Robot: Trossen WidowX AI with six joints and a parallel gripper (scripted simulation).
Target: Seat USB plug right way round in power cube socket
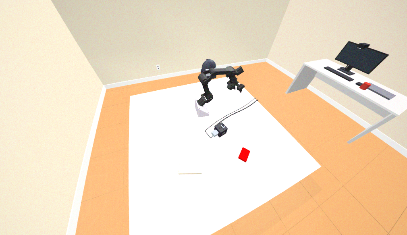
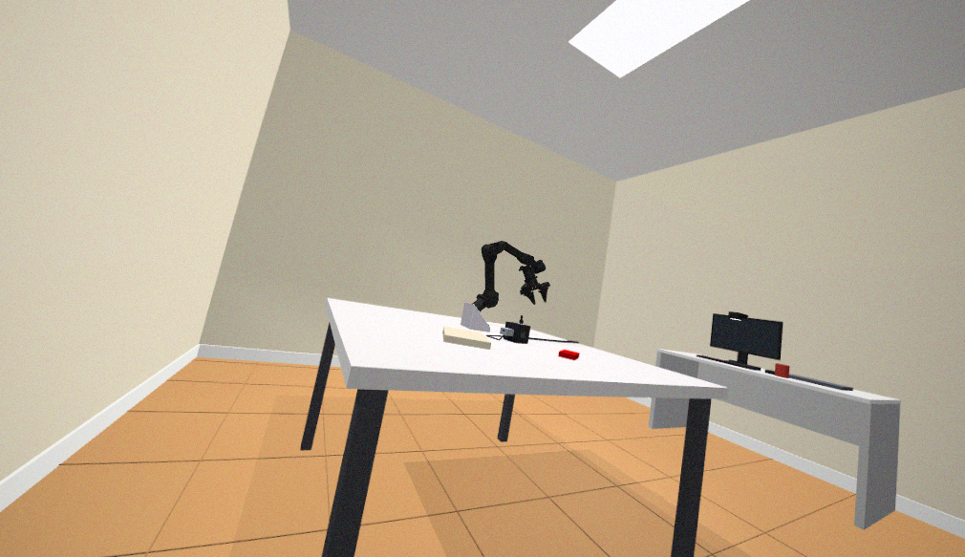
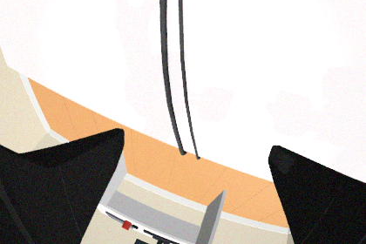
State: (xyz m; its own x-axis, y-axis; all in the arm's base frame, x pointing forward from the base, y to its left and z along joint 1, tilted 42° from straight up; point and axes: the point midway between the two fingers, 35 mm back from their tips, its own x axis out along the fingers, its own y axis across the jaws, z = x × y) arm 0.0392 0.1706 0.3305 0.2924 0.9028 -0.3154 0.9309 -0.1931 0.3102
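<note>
Right now the white socket frame is 240 mm ahead of my gripper tip, 280 mm to the right of it and 110 mm below it. Also, from my gripper tip: flat tan board: 360 mm ahead, 590 mm to the right, 170 mm below; red block: 490 mm ahead, 220 mm to the right, 170 mm below.
</note>
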